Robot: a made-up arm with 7 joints. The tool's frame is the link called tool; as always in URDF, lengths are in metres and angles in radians. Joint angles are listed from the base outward.
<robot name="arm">
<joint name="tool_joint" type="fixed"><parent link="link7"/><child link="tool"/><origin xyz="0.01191 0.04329 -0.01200" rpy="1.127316 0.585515 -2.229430"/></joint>
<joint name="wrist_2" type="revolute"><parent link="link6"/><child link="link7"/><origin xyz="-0.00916 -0.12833 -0.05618" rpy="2.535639 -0.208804 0.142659"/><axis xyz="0 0 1"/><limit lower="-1.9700" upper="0.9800"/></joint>
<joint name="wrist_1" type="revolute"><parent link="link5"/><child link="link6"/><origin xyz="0.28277 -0.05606 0.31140" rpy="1.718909 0.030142 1.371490"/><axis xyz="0 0 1"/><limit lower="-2.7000" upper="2.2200"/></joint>
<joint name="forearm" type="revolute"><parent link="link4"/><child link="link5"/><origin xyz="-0.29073 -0.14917 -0.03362" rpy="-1.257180 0.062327 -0.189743"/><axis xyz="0 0 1"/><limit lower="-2.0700" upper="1.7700"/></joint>
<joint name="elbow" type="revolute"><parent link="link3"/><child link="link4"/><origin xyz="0.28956 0.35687 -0.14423" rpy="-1.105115 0.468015 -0.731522"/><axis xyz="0 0 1"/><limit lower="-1.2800" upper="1.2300"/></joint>
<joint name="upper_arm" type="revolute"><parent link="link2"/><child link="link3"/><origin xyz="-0.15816 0.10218 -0.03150" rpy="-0.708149 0.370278 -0.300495"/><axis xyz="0 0 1"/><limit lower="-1.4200" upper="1.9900"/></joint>
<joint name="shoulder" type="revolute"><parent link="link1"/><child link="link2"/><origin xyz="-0.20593 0.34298 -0.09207" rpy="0.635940 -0.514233 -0.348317"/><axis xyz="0 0 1"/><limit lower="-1.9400" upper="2.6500"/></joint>
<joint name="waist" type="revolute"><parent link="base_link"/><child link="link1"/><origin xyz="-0.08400 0.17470 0.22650" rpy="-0.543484 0.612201 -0.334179"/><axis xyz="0 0 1"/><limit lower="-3.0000" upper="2.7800"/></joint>
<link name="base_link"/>
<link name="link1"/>
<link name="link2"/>
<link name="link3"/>
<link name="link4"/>
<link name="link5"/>
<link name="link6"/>
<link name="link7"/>
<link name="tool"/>
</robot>
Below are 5 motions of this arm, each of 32 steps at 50 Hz.
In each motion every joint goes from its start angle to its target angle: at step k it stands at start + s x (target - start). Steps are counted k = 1, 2, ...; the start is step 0. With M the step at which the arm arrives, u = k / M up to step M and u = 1 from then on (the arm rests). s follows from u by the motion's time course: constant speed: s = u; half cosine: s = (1 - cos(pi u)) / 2; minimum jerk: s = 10 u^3 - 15 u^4 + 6 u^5.
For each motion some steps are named. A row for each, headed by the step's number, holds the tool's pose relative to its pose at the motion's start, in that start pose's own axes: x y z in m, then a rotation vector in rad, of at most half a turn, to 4 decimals.
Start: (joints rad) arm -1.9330 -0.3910 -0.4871 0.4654 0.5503 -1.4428 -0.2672
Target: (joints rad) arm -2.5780 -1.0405 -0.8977 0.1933 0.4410 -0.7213 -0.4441
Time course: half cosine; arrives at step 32
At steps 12, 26, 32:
12: -0.1000 -0.0823 0.0591 0.4390 -0.5280 -0.0481
26: -0.1623 -0.1831 0.0014 1.4358 -1.2423 -0.3734
32: -0.1560 -0.1841 -0.0100 1.5835 -1.2909 -0.4432

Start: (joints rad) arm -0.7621 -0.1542 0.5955 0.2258 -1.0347 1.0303 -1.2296
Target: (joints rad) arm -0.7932 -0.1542 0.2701 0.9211 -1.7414 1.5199 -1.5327
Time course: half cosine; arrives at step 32
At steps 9, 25, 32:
9: 0.0241 -0.0416 0.0108 0.1391 -0.1809 0.0433
25: 0.1825 -0.1502 0.0880 0.7336 -0.7808 0.3473
32: 0.2163 -0.1567 0.1082 0.8418 -0.8507 0.4152

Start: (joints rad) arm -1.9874 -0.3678 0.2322 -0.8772 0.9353 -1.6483 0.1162
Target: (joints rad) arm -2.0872 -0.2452 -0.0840 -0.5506 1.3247 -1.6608 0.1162
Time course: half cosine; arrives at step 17
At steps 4, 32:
4: 0.0133 -0.0154 0.0091 0.0457 0.0011 0.0756
32: 0.0961 -0.0751 0.0564 0.3414 -0.0319 0.5956

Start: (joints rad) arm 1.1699 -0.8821 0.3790 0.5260 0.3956 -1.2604 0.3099
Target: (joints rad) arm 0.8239 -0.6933 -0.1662 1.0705 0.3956 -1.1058 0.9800
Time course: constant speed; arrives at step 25
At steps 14, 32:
14: -0.2090 -0.0996 0.0150 -0.2528 -0.1702 0.1378
32: -0.3672 -0.1425 -0.0295 -0.5212 -0.3031 0.1155

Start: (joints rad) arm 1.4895 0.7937 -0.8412 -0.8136 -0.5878 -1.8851 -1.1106
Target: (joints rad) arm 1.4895 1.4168 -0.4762 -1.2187 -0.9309 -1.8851 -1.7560
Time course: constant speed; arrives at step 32
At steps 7, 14, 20, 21, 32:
7: -0.1285 0.0051 0.0147 0.0282 -0.3182 -0.1773
14: -0.2522 0.0197 0.0020 0.0592 -0.6370 -0.3538
20: -0.3493 0.0402 -0.0279 0.0844 -0.9094 -0.5054
21: -0.3644 0.0443 -0.0343 0.0883 -0.9546 -0.5308
32: -0.5055 0.1015 -0.1269 0.1189 -1.4455 -0.8134

